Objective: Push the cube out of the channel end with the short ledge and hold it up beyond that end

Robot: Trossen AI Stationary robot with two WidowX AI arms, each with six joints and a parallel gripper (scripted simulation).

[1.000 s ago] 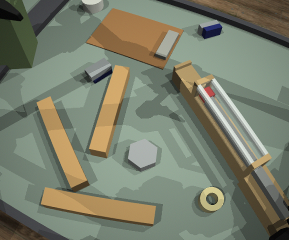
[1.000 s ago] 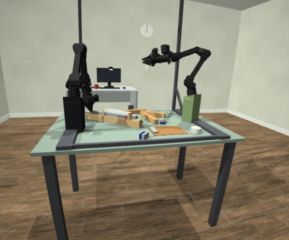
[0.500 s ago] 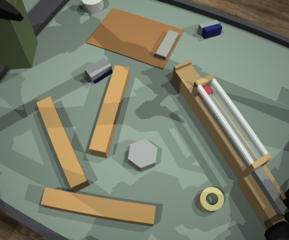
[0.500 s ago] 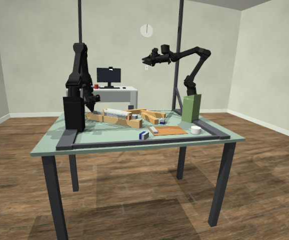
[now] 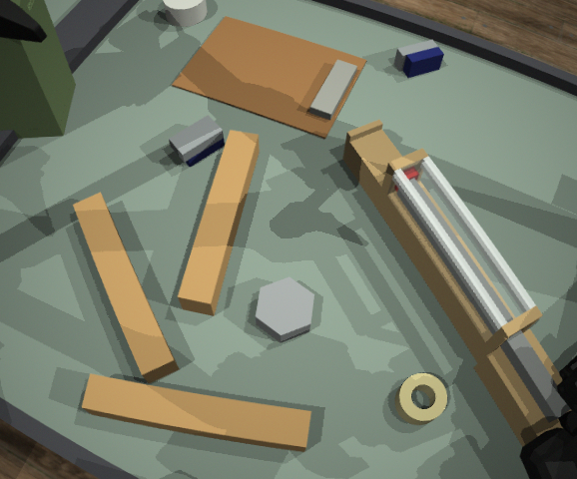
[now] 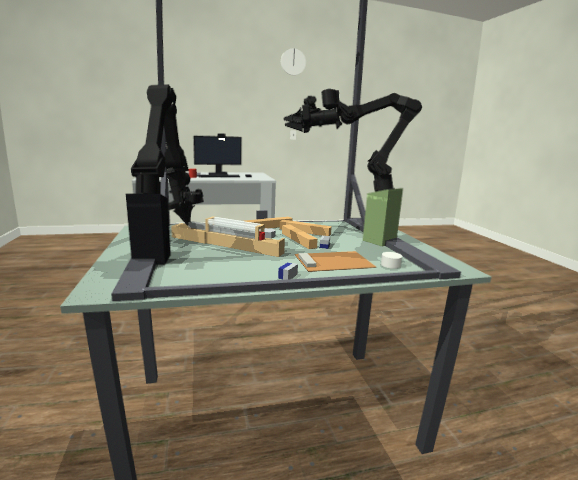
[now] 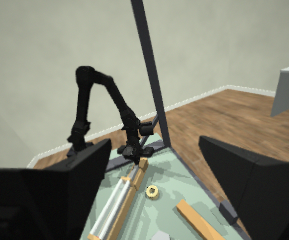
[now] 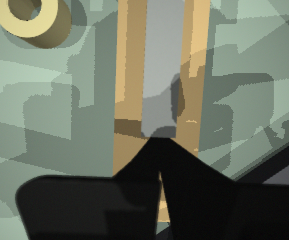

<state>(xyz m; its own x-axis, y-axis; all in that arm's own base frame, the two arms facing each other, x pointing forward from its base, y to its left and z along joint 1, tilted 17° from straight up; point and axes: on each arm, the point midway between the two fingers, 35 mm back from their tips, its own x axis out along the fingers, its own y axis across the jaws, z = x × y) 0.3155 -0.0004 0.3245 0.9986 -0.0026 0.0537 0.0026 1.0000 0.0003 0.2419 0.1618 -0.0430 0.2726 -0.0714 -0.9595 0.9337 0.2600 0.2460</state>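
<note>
Now: the red cube 23 cm to the left of my right hand, 23 cm ahead of it and 3 cm below it. Round my right hand: grey hexagon: 31 cm to the left, 7 cm below, 6 cm ahead; wooden channel: 15 cm to the left, 15 cm ahead, 3 cm below.
</note>
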